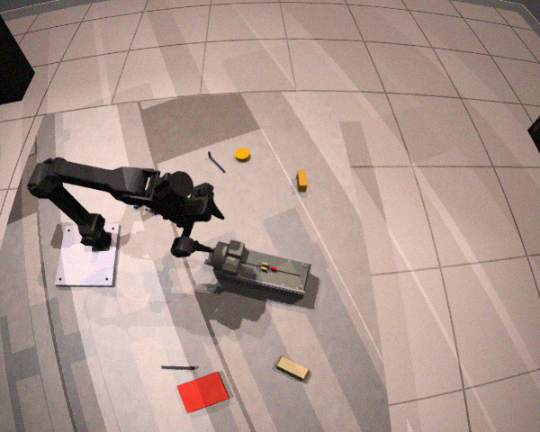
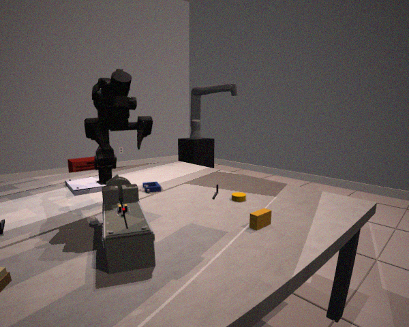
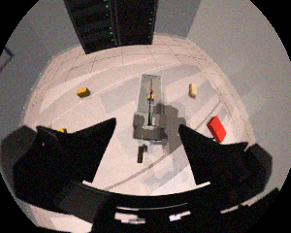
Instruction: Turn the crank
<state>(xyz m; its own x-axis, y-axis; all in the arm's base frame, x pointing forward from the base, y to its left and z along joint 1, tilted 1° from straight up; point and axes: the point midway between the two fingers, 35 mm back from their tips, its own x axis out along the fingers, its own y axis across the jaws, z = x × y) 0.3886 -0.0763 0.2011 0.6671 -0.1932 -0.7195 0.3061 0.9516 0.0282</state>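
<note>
My gripper tip is now 140 mm above the dark crank handle, 60 mm past it and 20 mm to the right of it. Round my gripper tip: tan block: 330 mm to the right, 180 mm below, 170 mm ahead; then blue block: 250 mm behind, 220 mm to the left, 190 mm below; then red pointer: 140 mm ahead, 120 mm below, 60 mm to the right.
</note>
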